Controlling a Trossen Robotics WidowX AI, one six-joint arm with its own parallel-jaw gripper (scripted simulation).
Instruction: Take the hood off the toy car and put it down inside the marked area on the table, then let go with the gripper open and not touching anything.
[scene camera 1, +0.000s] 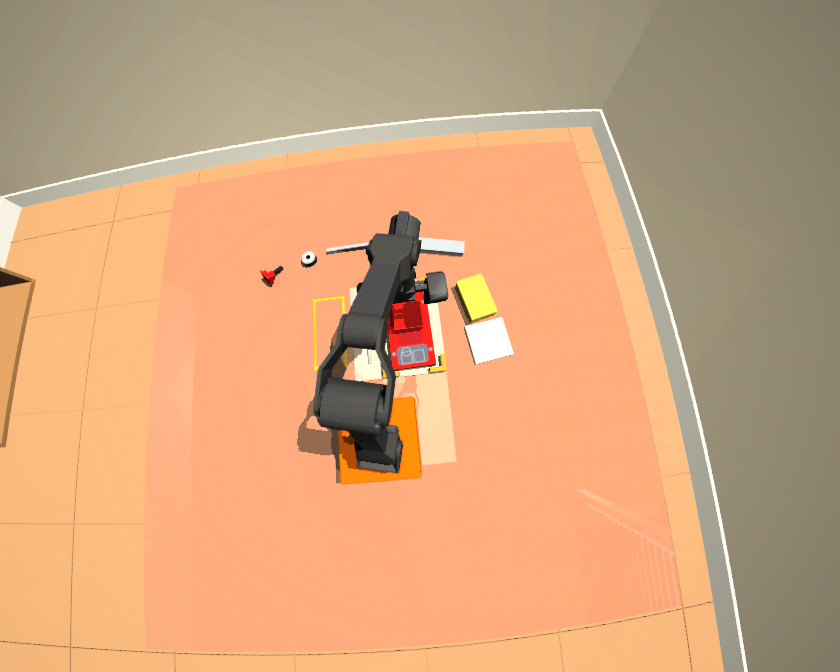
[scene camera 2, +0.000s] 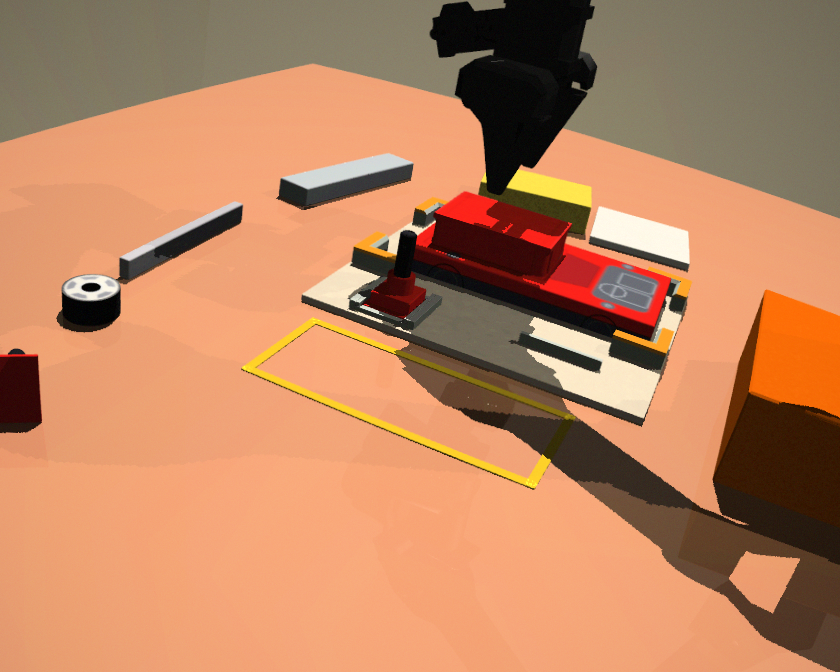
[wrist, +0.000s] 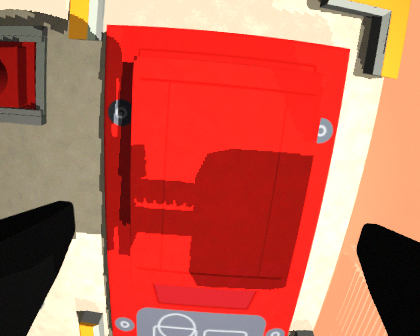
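Note:
Open and holding nothing, the gripper (scene camera 2: 512, 179) (scene camera 1: 405, 304) (wrist: 220, 229) shares the scene with a yellow block (scene camera 2: 571, 202) (scene camera 1: 475, 296). There is also a white slab (scene camera 2: 663, 243) (scene camera 1: 489, 340), which is out of frame in the wrist view. A black-and-white wheel (scene camera 2: 90, 300) is part of the scene too, and the wheel is likewise out of frame in the wrist view.

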